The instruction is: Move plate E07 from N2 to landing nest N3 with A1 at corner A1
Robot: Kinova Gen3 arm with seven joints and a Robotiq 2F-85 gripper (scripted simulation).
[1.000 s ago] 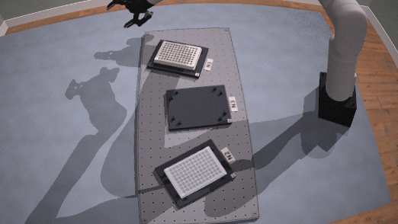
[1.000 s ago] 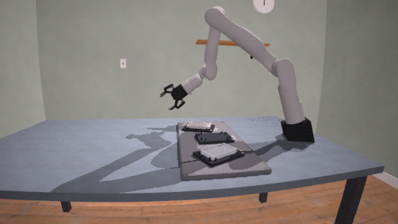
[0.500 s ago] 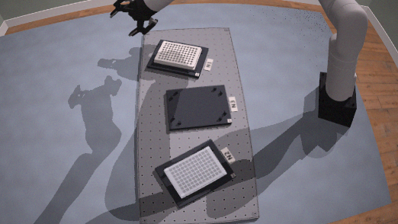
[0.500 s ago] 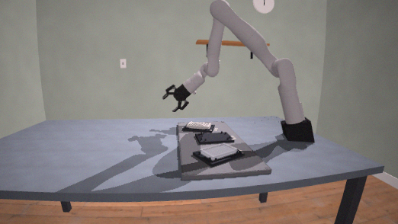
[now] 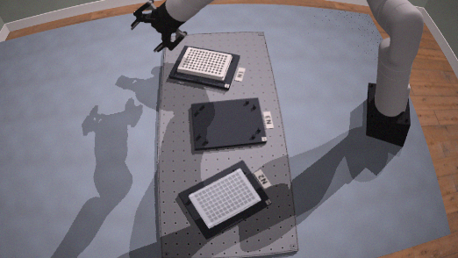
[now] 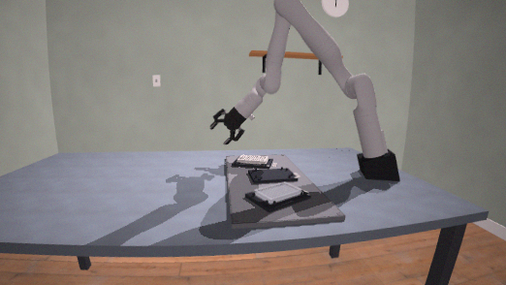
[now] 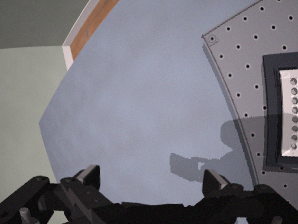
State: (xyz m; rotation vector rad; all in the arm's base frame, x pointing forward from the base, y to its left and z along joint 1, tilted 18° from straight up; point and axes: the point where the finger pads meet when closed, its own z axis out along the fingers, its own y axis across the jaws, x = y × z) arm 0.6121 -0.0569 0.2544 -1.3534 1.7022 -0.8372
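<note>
The plate lies 250 mm behind my hand, 340 mm to the left of it and 110 mm below it. Also, from my hand: landing nest N3 (230 mm behind, 150 mm to the left, 120 mm below); then A1 corner tag (320 mm behind, 190 mm to the left, 110 mm below); then N3 label (330 mm behind, 130 mm to the left, 120 mm below).
</note>
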